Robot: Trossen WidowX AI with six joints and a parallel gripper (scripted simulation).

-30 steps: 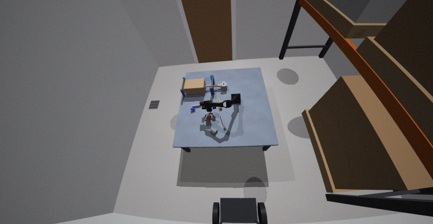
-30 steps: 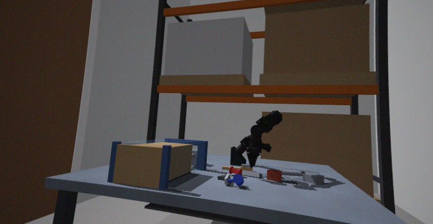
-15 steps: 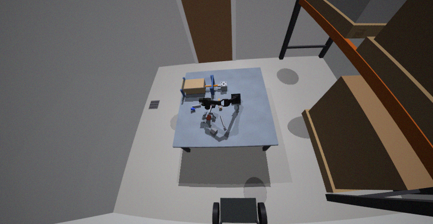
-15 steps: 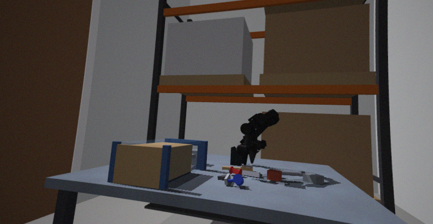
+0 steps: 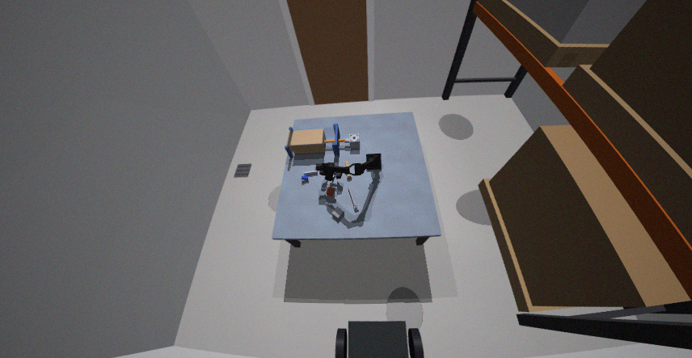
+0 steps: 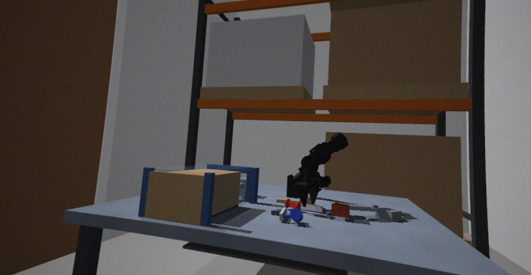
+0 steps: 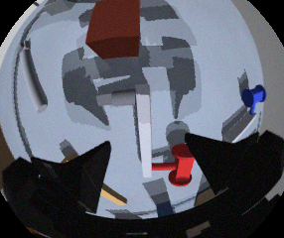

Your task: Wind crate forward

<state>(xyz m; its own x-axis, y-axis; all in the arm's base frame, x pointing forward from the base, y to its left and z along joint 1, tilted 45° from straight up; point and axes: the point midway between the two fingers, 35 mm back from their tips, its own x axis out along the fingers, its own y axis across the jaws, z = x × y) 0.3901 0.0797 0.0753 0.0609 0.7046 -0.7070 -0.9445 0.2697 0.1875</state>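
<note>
Now: gripper tip 1 cm to the left of the winch handle and 1 cm above it. Round my gripper tip: blue knob 25 cm ahead, 4 cm to the right; then wood-handled tool 14 cm behind, 7 cm to the right; then red knob 2 cm ahead, 6 cm to the right.
</note>
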